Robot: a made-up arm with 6 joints.
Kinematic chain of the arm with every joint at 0, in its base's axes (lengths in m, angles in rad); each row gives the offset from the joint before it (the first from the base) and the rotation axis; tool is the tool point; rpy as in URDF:
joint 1: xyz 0 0.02 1.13 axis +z
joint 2: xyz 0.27 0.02 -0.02 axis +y
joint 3: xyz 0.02 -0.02 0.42 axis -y
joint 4: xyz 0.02 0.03 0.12 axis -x
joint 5: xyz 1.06 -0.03 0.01 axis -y
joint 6: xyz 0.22 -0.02 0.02 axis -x
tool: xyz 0.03 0 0.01 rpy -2.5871 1.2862 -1.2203
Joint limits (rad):
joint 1: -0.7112..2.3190
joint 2: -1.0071..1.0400
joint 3: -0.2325..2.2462
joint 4: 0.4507..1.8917
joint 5: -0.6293..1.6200
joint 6: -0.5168..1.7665
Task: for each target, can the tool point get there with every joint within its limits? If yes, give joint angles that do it. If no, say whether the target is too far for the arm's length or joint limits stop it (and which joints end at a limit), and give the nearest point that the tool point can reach.
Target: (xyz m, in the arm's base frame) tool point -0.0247 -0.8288 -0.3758
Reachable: no: joint limits stop it (at a limit: joint 1, joint 2, joint 3, joint 4, joint 5, joint 6) | nearest point 0.7553 -0.7094 0.0777 | short by 0.910 m
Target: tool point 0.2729 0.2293 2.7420
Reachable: yes | joints 0.2839 0.2527 1.5995 0.5931 1.0300 0.2480
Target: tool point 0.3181 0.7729 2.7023
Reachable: yes | joints 1.0304 -0.2160 0.7273 1.1887 0.3041 1.1900
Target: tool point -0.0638 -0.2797 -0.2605
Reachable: no: joint limits stop it (at a limit: joint 1, joint 2, joint 3, joint 4, joint 5, joint 6) | nearest point 0.7553 -0.7094 0.0777 | short by 0.985 m
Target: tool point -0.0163 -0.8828 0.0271
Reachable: no: joint limits stop it (at a limit: joint 1, joint 2, joint 3, joint 5, joint 6) | nearest point 0.7572 -0.7277 0.0819 | short by 0.791 m
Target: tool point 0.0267 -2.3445 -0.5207
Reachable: no: too far | nearest point 0.0146 -1.2737 0.9019 | short by 1.781 m
